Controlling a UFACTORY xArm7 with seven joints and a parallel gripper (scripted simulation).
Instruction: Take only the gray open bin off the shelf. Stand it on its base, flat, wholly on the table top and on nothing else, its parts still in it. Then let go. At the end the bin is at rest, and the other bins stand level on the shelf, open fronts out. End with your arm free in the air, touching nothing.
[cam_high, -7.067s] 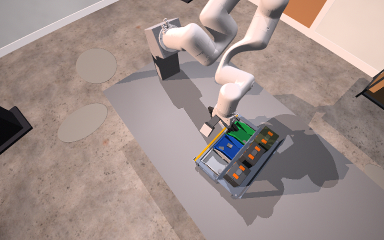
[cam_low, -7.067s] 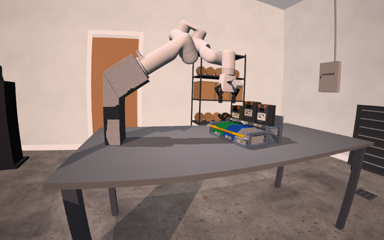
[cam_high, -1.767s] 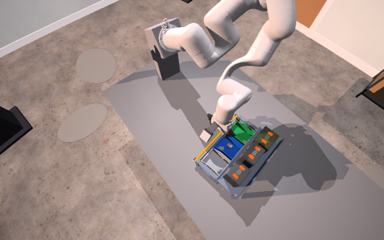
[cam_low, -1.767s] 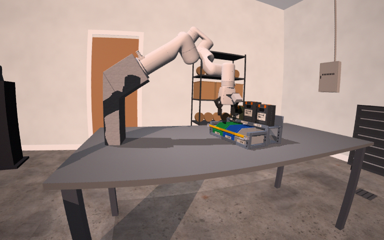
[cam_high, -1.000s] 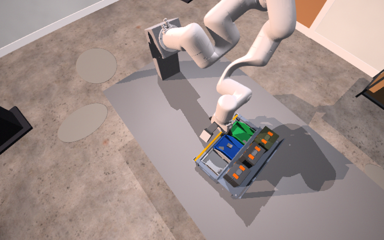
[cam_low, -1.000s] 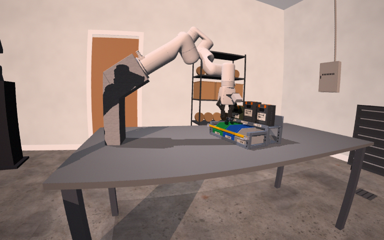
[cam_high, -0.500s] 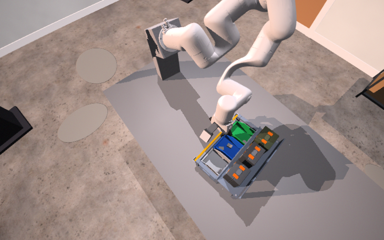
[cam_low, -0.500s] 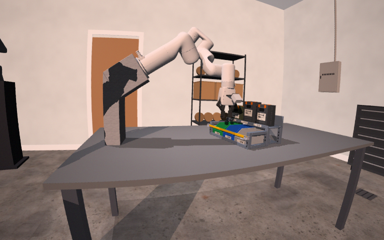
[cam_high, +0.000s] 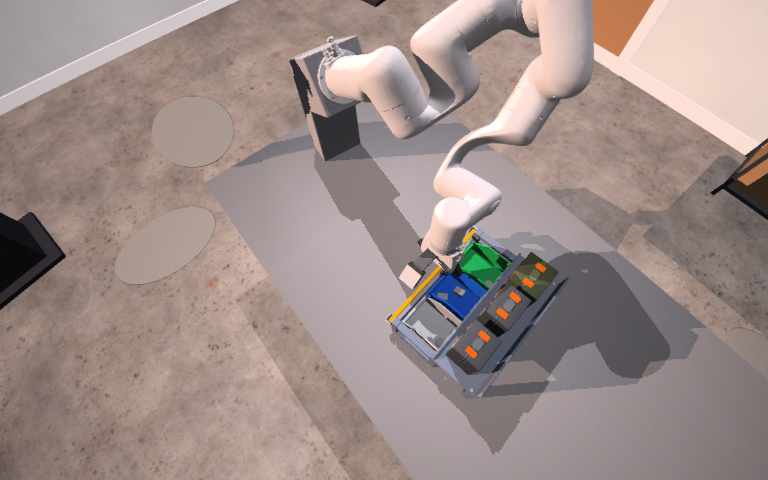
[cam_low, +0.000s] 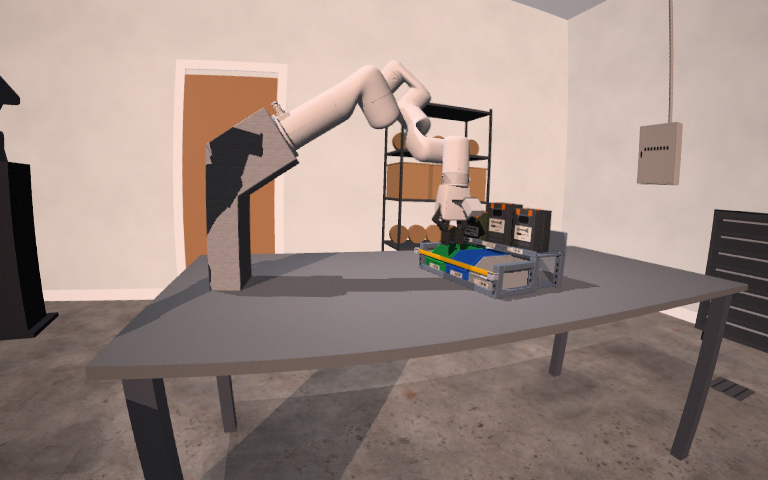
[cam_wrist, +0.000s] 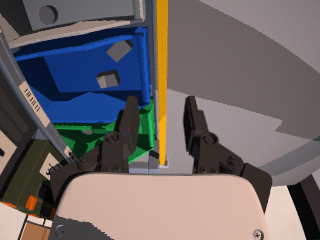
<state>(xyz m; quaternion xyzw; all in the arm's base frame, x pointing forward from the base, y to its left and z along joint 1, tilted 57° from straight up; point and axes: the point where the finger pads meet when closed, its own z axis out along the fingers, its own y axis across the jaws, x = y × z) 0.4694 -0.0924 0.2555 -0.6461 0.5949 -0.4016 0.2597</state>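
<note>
My hand is 7 cm above the yellow bar. From my hand the other things lie so: gray open bin: 12 cm to the right, 10 cm ahead, 9 cm below; then green bin: 11 cm to the left, 11 cm ahead, 9 cm below; then blue bin: 10 cm ahead, 9 cm below, 1 cm to the right.
</note>
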